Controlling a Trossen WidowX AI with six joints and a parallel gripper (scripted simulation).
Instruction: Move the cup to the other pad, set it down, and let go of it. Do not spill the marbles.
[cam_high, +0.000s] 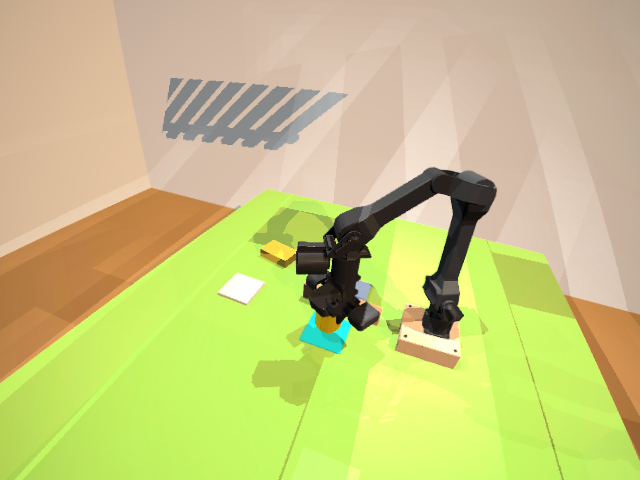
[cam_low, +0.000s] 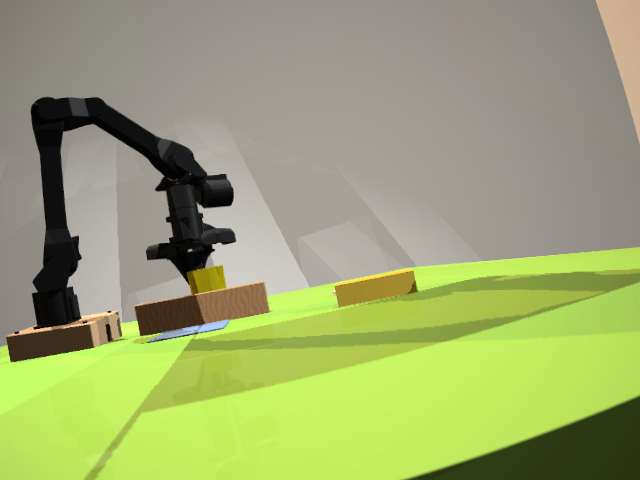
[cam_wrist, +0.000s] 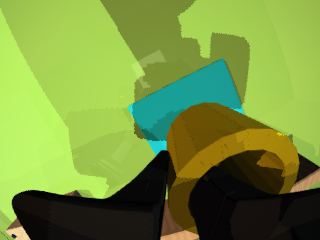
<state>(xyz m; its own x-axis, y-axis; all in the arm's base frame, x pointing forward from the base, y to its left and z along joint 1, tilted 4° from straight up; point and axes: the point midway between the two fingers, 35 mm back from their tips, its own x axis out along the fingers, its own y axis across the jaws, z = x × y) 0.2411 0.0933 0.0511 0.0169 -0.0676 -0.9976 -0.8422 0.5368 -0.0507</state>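
The green marble lies 30 mm to the right of my gripper tip, 30 mm ahead of it and 20 mm below it. From my gripper tip the other things lie so: cyan pad (70 mm below, 20 mm to the right, 20 mm ahead); yellow cup (20 mm to the right, 20 mm ahead); wooden block (110 mm to the right, 50 mm below, 10 mm ahead).
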